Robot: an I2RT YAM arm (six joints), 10 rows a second.
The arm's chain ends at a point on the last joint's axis. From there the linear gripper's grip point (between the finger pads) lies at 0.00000 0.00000 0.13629 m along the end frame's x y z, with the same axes.
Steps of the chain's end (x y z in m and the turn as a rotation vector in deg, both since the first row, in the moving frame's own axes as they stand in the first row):
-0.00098, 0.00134, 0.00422, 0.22, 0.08, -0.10
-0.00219, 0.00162, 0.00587, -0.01, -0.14, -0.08
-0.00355, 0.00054, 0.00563, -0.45, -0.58, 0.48
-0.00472, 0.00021, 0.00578, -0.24, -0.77, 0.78
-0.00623, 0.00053, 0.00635, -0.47, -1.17, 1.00
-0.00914, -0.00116, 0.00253, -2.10, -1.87, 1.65
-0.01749, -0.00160, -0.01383, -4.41, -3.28, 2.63
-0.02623, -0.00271, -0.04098, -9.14, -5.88, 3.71
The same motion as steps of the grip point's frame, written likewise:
-0.00079, 0.00082, 0.00422, 0.22, 0.08, -0.10
-0.00252, 0.00164, 0.00587, -0.01, -0.14, -0.08
-0.00493, 0.00160, 0.00562, -0.45, -0.58, 0.48
-0.00656, 0.00077, 0.00577, -0.24, -0.77, 0.78
-0.00902, 0.00162, 0.00632, -0.47, -1.17, 1.00
-0.01366, 0.00377, 0.00237, -2.10, -1.87, 1.65
-0.02552, 0.00869, -0.01446, -4.41, -3.28, 2.63
-0.04082, 0.01843, -0.04342, -9.14, -5.88, 3.71

